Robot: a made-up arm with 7 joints.
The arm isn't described. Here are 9 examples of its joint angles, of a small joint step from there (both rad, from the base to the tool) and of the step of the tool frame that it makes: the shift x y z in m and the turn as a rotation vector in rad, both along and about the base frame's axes.
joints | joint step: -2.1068 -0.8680 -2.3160 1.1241 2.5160 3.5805 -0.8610 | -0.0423 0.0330 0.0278 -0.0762 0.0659 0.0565 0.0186
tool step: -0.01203 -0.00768 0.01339 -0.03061 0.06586 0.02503
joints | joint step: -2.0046 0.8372 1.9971 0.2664 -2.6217 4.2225 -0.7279 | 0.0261 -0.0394 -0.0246 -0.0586 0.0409 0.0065 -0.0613
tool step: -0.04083 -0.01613 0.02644 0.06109 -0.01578 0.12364
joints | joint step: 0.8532 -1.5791 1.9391 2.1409 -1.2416 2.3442 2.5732 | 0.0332 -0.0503 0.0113 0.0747 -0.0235 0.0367 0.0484
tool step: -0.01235 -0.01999 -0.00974 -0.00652 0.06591 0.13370
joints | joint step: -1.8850 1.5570 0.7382 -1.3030 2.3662 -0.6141 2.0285 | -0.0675 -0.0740 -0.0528 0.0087 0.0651 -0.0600 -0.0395
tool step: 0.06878 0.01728 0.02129 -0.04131 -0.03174 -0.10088
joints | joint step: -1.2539 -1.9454 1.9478 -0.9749 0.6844 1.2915 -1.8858 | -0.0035 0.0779 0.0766 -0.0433 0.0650 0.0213 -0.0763
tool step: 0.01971 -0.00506 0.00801 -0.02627 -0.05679 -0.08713
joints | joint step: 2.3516 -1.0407 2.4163 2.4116 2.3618 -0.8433 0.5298 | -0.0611 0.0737 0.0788 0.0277 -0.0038 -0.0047 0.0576
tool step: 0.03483 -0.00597 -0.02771 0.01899 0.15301 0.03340
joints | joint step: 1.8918 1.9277 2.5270 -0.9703 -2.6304 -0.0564 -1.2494 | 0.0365 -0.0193 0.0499 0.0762 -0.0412 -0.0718 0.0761
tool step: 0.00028 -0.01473 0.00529 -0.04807 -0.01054 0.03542
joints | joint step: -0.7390 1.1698 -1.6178 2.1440 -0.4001 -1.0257 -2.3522 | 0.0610 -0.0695 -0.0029 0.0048 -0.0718 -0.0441 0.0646
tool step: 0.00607 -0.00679 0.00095 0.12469 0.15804 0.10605
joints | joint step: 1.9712 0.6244 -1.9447 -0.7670 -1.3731 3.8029 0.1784 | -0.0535 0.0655 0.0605 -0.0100 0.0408 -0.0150 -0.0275
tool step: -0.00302 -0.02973 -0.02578 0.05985 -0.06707 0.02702
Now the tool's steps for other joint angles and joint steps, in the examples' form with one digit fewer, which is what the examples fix.
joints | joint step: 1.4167 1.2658 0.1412 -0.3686 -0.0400 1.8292 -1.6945 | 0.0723 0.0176 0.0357 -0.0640 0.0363 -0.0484 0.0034
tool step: 0.0650 0.0127 -0.0285 0.0266 -0.0765 0.0814
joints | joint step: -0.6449 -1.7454 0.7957 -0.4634 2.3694 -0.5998 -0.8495 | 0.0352 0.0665 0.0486 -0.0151 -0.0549 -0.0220 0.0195
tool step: -0.0021 0.0170 0.0498 -0.0641 -0.0462 0.0206
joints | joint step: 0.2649 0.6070 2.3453 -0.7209 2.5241 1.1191 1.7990 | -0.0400 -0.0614 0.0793 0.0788 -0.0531 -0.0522 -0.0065
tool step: 0.0053 0.0479 0.0344 -0.0475 0.0353 -0.0461
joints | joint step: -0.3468 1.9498 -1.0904 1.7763 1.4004 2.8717 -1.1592 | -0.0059 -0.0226 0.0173 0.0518 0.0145 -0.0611 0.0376
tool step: 0.0145 -0.0010 0.0069 -0.0808 0.0290 0.0061
